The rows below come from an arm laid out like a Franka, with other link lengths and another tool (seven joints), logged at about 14 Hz.
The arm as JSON. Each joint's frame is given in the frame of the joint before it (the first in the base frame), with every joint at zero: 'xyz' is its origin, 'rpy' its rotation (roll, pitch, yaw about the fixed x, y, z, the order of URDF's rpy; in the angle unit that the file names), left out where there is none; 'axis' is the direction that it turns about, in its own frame. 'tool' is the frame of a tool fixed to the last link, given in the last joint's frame.
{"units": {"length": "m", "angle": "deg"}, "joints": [
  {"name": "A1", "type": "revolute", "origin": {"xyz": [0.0, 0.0, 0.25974]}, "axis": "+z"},
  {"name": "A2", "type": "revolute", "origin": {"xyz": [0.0, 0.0, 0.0]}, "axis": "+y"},
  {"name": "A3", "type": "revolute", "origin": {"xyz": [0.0, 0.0, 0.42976]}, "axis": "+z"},
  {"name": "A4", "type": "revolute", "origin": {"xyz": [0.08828, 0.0, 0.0]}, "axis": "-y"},
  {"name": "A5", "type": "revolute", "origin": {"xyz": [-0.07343, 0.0, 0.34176]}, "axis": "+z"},
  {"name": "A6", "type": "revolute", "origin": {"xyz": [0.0, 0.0, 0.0]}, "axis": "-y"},
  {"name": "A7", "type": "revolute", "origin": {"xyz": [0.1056, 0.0, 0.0]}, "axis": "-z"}
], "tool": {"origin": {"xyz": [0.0, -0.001, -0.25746], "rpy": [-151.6, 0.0, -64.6]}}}
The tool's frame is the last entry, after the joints.
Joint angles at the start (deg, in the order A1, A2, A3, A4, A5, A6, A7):
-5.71, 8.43, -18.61, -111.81, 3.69, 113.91, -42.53
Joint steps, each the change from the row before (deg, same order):
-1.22, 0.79, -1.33, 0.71, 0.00, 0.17, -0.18
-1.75, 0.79, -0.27, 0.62, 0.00, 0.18, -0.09
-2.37, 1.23, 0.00, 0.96, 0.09, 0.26, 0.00
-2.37, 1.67, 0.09, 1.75, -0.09, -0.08, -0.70
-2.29, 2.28, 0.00, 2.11, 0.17, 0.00, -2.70
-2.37, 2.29, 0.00, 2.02, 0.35, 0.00, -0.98
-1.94, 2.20, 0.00, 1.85, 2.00, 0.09, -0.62
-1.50, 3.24, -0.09, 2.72, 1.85, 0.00, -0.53
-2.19, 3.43, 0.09, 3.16, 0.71, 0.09, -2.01
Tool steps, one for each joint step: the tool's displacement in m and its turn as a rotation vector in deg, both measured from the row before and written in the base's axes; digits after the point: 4 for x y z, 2 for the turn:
-0.0046, -0.0248, -0.0014, -0.48, 0.01, -2.32
-0.0039, -0.0200, -0.0026, -0.31, 0.08, -1.89
-0.0038, -0.0242, -0.0044, -0.33, 0.12, -2.35
-0.0013, -0.0256, -0.0037, -0.51, 0.23, -1.42
0.0004, -0.0265, -0.0074, -0.24, 0.29, 0.49
-0.0017, -0.0267, -0.0088, -0.19, 0.35, -1.37
0.0027, -0.0187, -0.0098, 0.87, -0.61, -2.12
0.0084, -0.0190, -0.0154, 0.59, -0.17, -1.65
0.0033, -0.0283, -0.0157, -0.17, 0.17, -0.01

